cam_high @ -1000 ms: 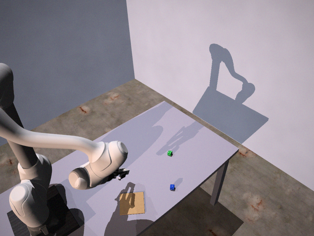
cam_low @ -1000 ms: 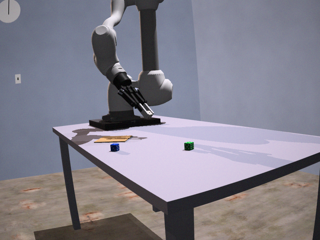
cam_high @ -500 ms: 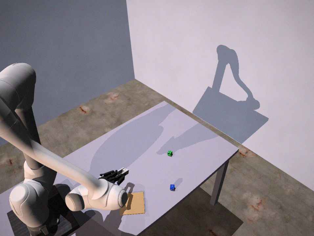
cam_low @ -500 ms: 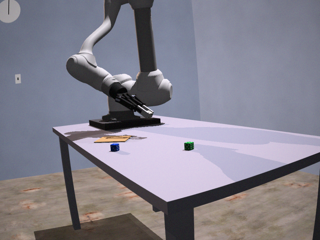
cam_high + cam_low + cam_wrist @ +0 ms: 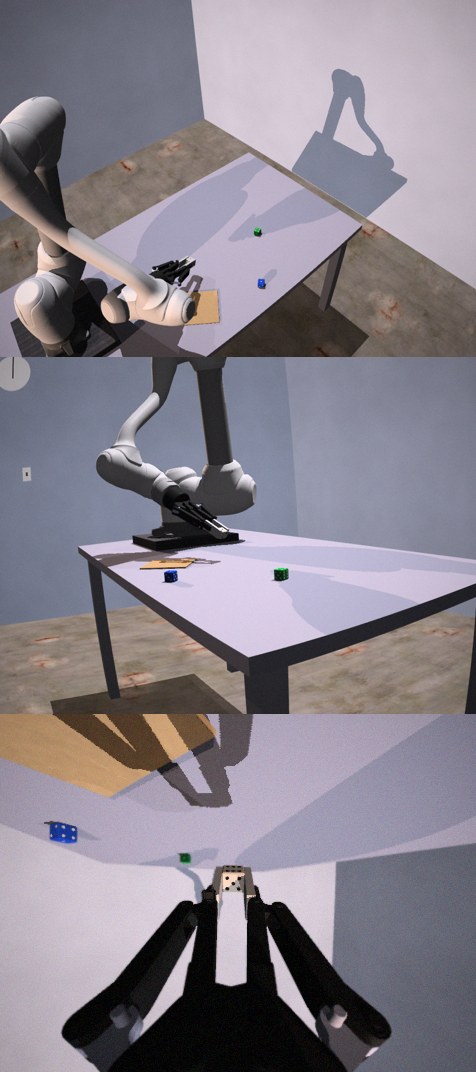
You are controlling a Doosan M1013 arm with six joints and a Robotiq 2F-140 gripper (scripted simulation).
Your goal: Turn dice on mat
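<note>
Now: hand 14 cm to the left of the tan mat, 9 cm above it and 6 cm past it. Round my hand: green die (36 cm ahead, 8 cm below, 2 cm to the right); white die (2 cm ahead, 1 cm to the left, 1 cm below); blue die (22 cm to the right, 18 cm ahead, 8 cm below).
</note>
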